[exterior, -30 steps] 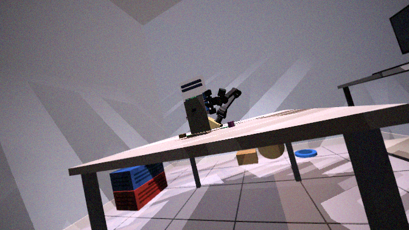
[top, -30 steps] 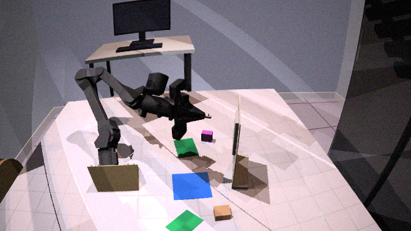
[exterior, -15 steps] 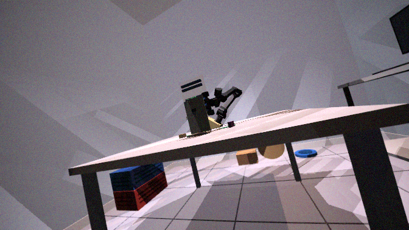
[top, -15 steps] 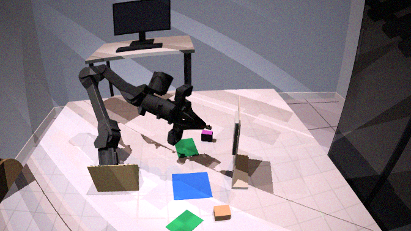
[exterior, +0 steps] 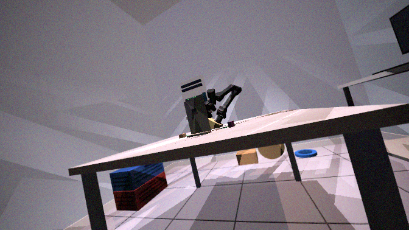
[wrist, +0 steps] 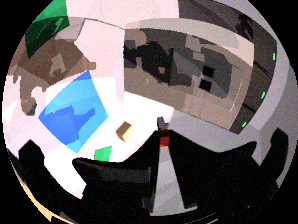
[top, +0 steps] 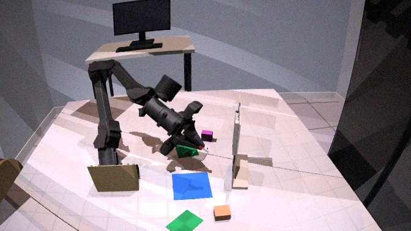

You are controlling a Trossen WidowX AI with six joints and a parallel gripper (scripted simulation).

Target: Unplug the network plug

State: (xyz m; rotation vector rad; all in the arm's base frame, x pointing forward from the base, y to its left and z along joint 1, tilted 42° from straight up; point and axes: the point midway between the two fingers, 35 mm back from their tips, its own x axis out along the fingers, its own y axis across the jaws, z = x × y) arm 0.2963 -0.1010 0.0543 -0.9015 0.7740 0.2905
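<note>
Now: gripper tip 4 cm past the blue square, 1 cm to the left of it and 14 cm above it. Round my gripper tip: upright panel 11 cm ahead, 2 cm to the left, 3 cm below; then network plug 1 cm ahead.
</note>
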